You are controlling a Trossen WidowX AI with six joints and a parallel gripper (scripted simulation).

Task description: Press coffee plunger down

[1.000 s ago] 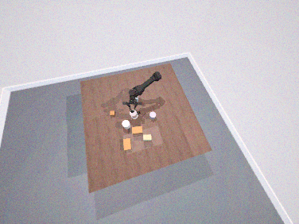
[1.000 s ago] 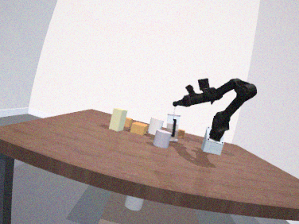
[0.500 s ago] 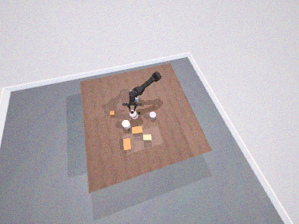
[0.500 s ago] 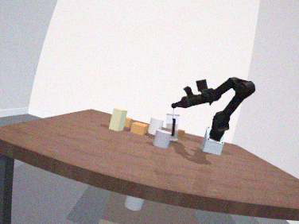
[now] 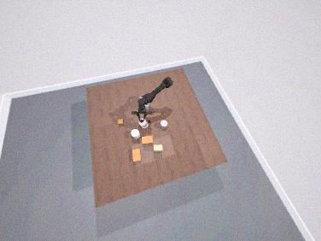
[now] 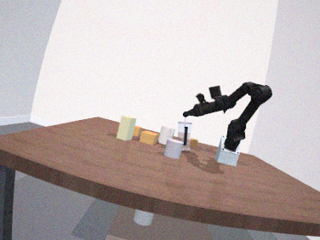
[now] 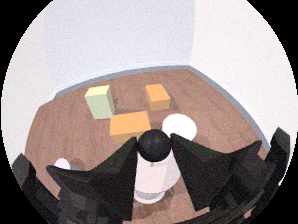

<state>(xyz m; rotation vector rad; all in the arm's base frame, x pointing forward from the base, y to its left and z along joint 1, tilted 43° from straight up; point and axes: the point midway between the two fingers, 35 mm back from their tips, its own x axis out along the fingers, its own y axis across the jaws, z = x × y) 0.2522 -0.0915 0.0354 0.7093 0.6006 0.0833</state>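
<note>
Right now my gripper tip is 9 cm above the coffee press, 3 cm past it and 2 cm to the right of it. Round my gripper tip: pale yellow block (25 cm ahead, 13 cm below, 12 cm to the left); small orange block (24 cm to the right, 16 cm below, 9 cm behind).
</note>
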